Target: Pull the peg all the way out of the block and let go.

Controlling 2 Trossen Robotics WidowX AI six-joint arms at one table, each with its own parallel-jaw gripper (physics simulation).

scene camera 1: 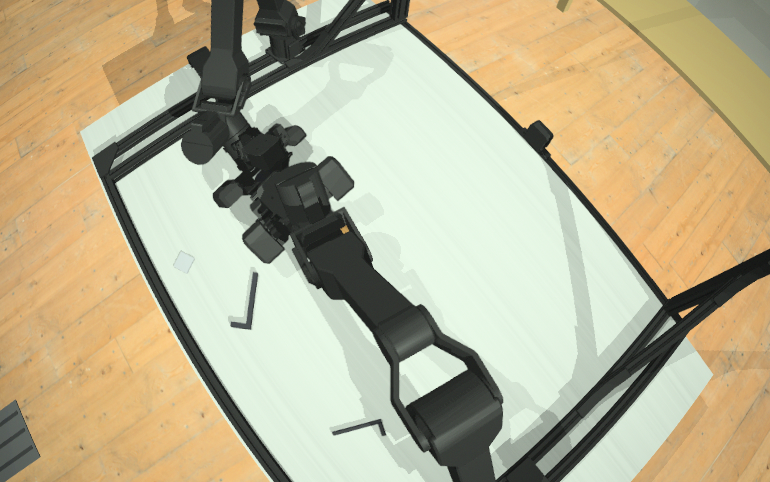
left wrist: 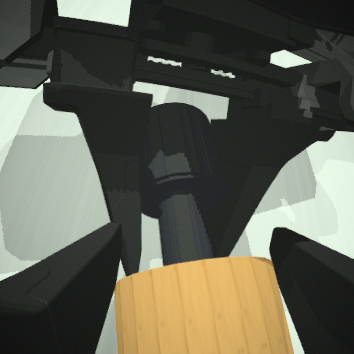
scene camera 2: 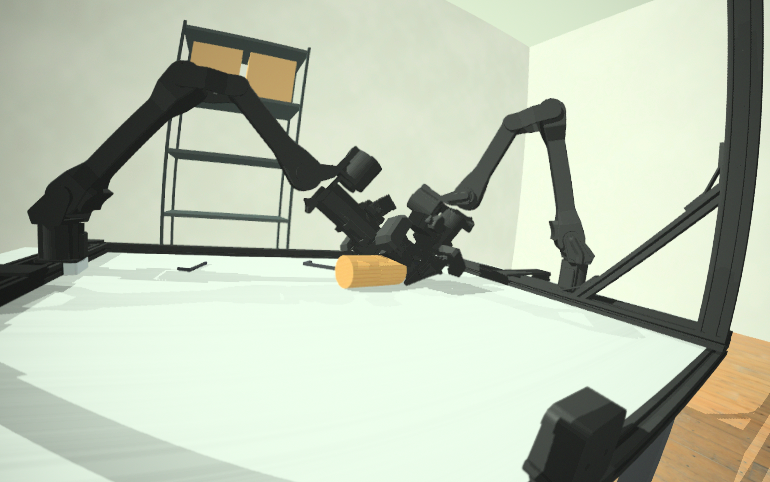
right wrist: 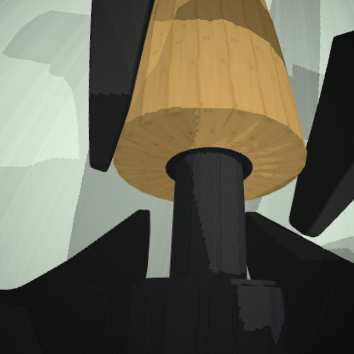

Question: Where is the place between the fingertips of my left gripper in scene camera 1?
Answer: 283, 192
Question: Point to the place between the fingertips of my right gripper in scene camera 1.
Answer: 287, 203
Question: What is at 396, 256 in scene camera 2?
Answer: My left gripper.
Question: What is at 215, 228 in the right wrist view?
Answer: A dark peg.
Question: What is my right gripper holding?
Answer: A dark peg.
